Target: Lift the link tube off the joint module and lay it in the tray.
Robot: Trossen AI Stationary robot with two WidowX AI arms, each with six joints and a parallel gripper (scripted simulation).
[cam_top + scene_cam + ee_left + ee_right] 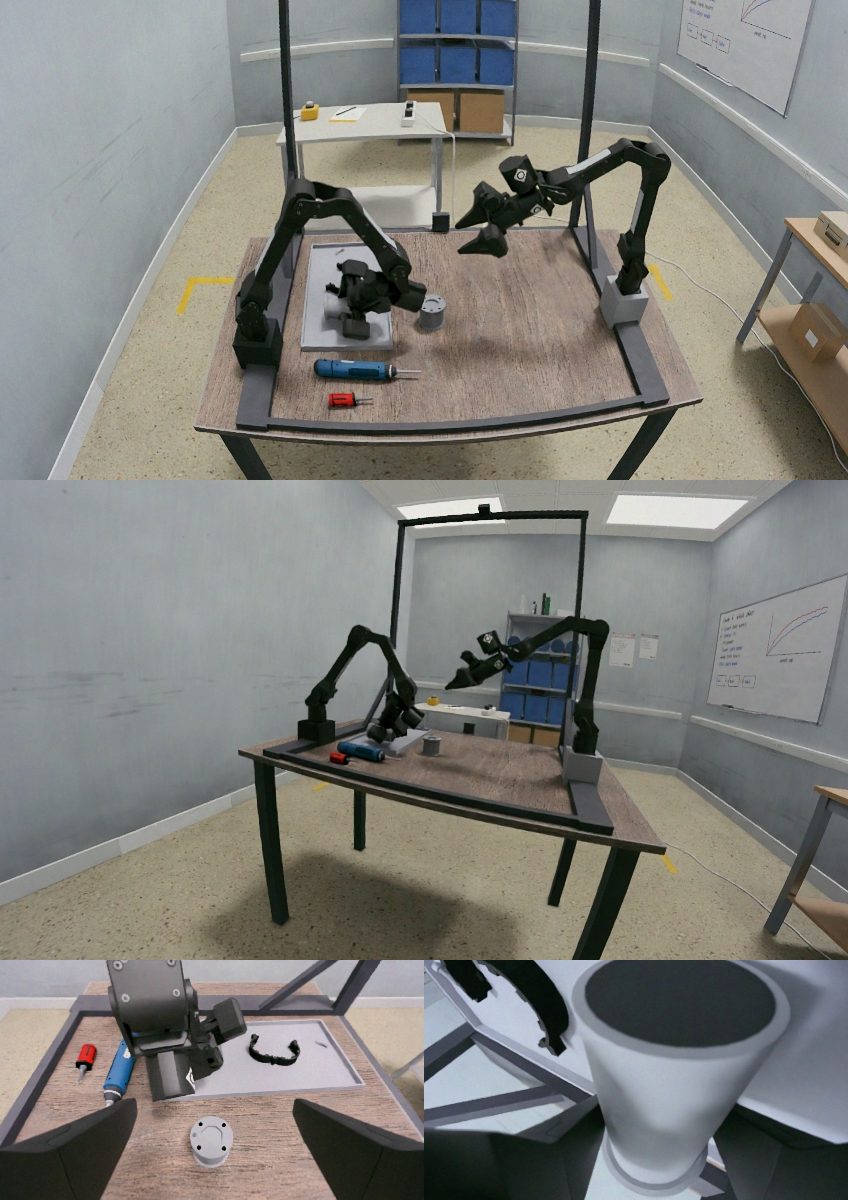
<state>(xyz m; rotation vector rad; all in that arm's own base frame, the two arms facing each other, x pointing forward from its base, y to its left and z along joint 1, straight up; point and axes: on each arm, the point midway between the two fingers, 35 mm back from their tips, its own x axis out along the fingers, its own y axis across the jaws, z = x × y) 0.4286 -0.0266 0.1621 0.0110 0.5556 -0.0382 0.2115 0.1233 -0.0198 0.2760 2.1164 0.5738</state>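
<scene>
The grey tray is 120 mm behind my right hand and 60 mm below it. Also, from my right hand: red screwdriver: 260 mm ahead, 10 mm to the right, 50 mm below; then grey joint module: 20 mm ahead, 200 mm to the left, 30 mm below; then link tube: 10 mm behind, 20 mm below.
</scene>
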